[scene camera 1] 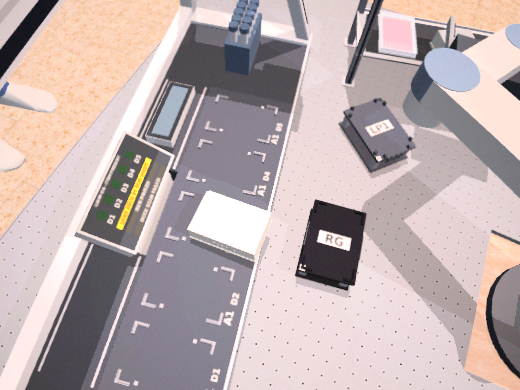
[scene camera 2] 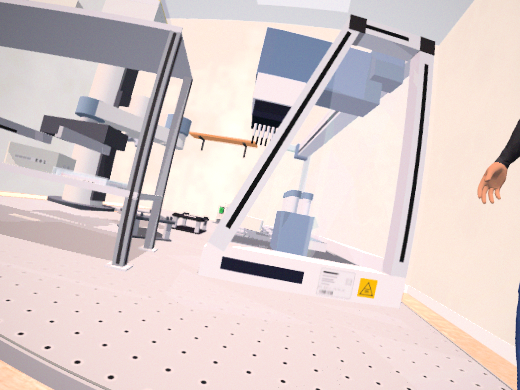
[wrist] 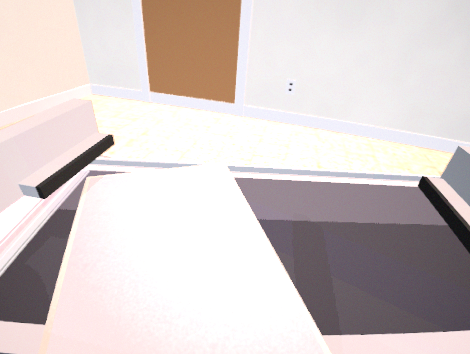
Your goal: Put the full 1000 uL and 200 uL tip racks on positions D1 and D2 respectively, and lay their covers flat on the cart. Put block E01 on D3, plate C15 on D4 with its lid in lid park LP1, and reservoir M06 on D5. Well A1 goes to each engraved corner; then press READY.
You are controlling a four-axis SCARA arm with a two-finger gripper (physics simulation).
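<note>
My gripper [wrist: 262,141] is open and empty, its fingers wide apart. In the wrist view a large white block [wrist: 175,260], with no label showing, lies below and between the fingers, nearer the left one. A pale box marked E01 [scene camera 2: 40,160] sits on a shelf at the left of scene camera 2. A plain white block [scene camera 1: 230,223] lies on the deck [scene camera 1: 185,280] between the D2 and D4 marks. The D1, D2, D4 and D5 corner marks show uncovered. The LP1 stand [scene camera 1: 379,131] stands right of the deck. I cannot make out plate C15, reservoir M06 or the tip racks.
The black RG stand [scene camera 1: 332,245] is right of the deck. A blue tube holder [scene camera 1: 242,50] stands at its far end. A control panel [scene camera 1: 125,195] and a narrow tray [scene camera 1: 170,112] line its left side. A pink-topped tray [scene camera 1: 397,35] is at upper right, beyond a dark post [scene camera 1: 362,47].
</note>
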